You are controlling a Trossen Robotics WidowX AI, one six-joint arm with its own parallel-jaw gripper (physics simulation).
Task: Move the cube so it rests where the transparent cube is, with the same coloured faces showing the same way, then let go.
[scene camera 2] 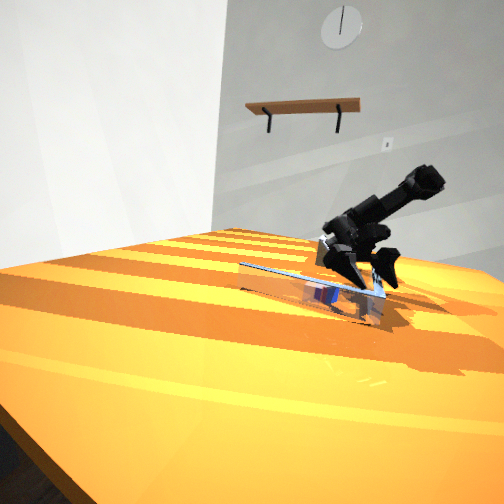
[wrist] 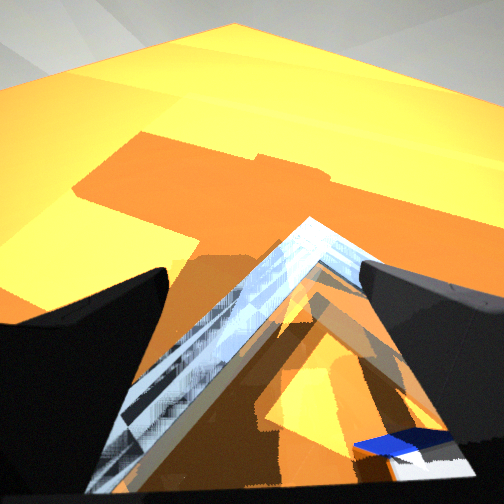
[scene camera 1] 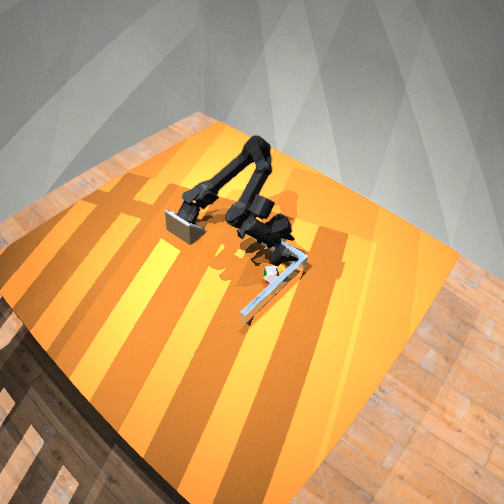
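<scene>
The cube (wrist: 415,455) shows a blue and a white face at the bottom right of the wrist view, lying on the table inside the corner of an L-shaped metal bracket (wrist: 260,340). It is a small speck in scene camera 1 (scene camera 1: 269,270) and shows blue and red in scene camera 2 (scene camera 2: 322,293). My gripper (scene camera 2: 367,268) is open, its two dark fingers spread on either side of the bracket corner, just above and behind the cube. The transparent cube is faint; I cannot make it out for certain.
The bracket's long arm (scene camera 1: 265,294) runs toward the table's front. The arm's base (scene camera 1: 184,226) stands at the back of the orange striped table. A wall shelf (scene camera 2: 303,105) and clock (scene camera 2: 342,26) are far behind.
</scene>
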